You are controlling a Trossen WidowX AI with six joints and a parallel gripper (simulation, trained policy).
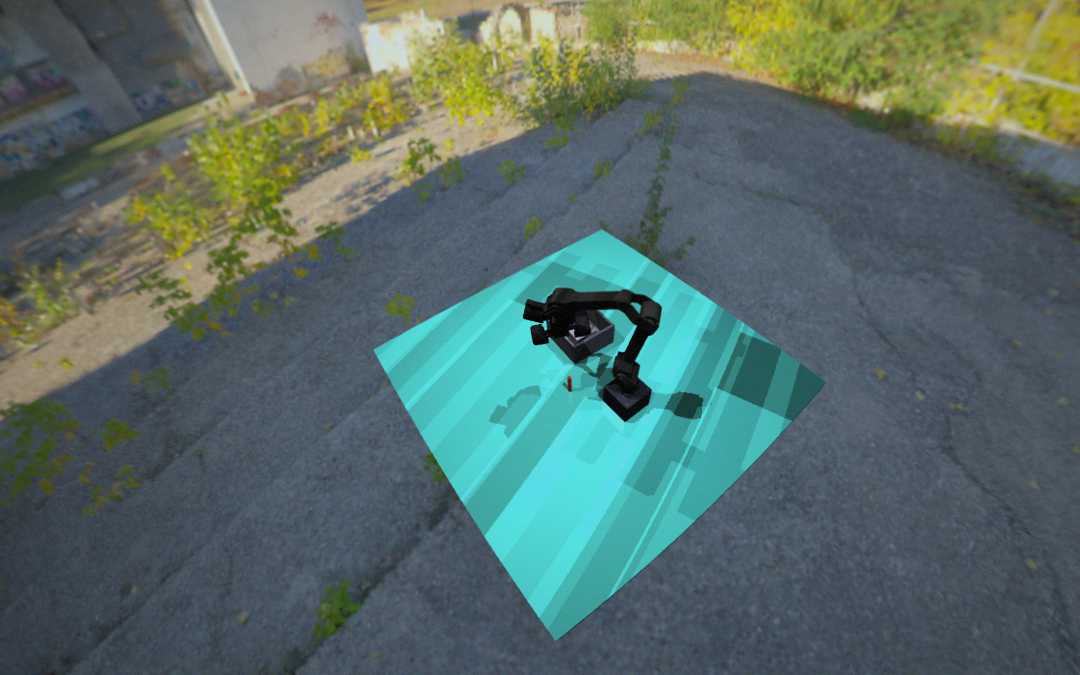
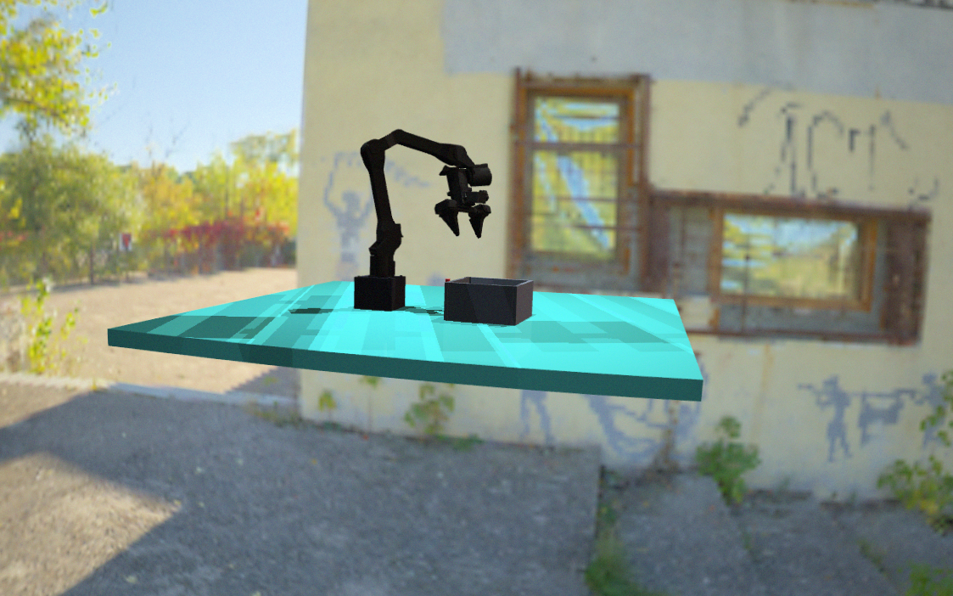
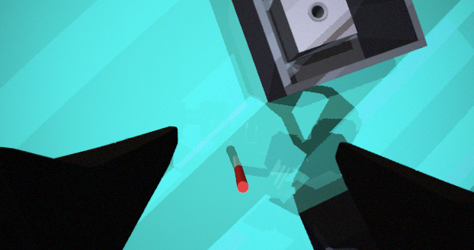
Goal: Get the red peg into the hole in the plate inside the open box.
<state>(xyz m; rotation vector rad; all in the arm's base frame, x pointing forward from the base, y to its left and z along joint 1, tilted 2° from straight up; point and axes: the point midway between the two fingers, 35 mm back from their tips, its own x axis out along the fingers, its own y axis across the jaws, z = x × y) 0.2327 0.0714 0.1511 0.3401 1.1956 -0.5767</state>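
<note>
The red peg lies 17 cm below my gripper tip, 6 cm behind it and 3 cm to the left of it. Round my gripper tip: dark box (18 cm to the right, 18 cm below, 8 cm ahead); plate (18 cm to the right, 16 cm below, 8 cm ahead).
</note>
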